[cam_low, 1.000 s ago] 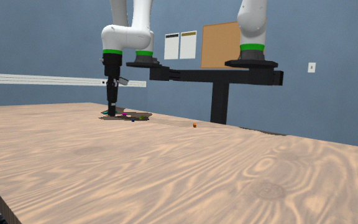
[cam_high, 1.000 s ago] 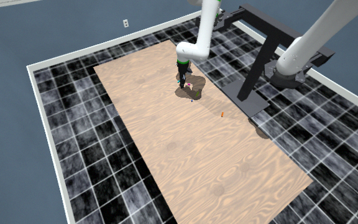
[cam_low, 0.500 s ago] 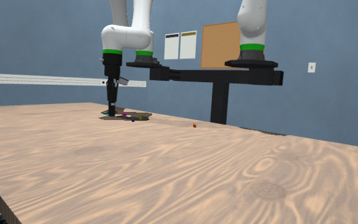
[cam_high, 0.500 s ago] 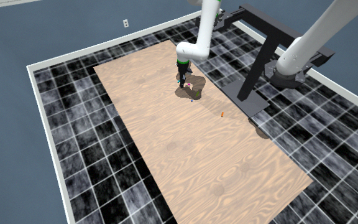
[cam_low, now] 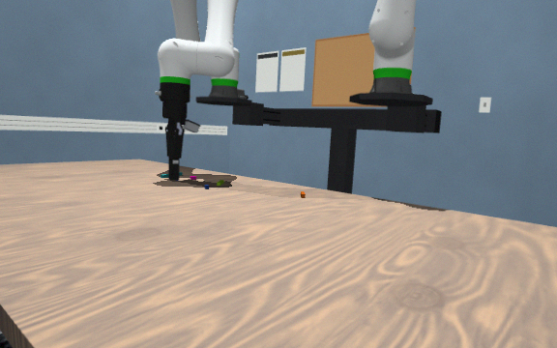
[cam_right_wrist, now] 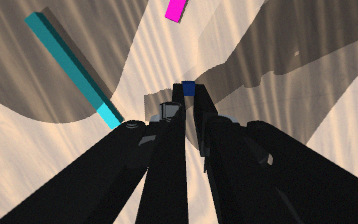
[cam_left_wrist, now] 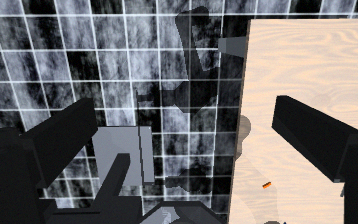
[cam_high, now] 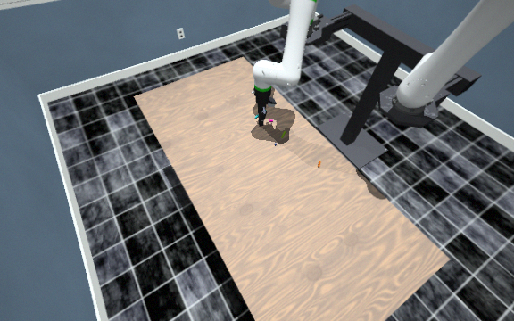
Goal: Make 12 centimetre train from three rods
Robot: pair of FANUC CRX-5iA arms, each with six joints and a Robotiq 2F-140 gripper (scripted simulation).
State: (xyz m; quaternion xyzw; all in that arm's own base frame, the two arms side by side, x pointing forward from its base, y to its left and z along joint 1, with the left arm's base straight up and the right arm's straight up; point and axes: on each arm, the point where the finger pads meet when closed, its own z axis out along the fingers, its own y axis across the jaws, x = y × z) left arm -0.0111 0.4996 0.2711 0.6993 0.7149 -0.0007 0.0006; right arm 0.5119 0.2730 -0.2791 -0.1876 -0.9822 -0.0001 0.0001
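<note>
Right now the magenta rod is 7 cm behind my right hand, 2 cm to the left of it and 3 cm below it. From my right hand the other things lie so: lime rod: 7 cm behind, 15 cm to the left, 3 cm below; orange rod: 10 cm behind, 43 cm to the left, 3 cm below; turquoise rod: 5 cm behind, 7 cm to the right, 3 cm below.
</note>
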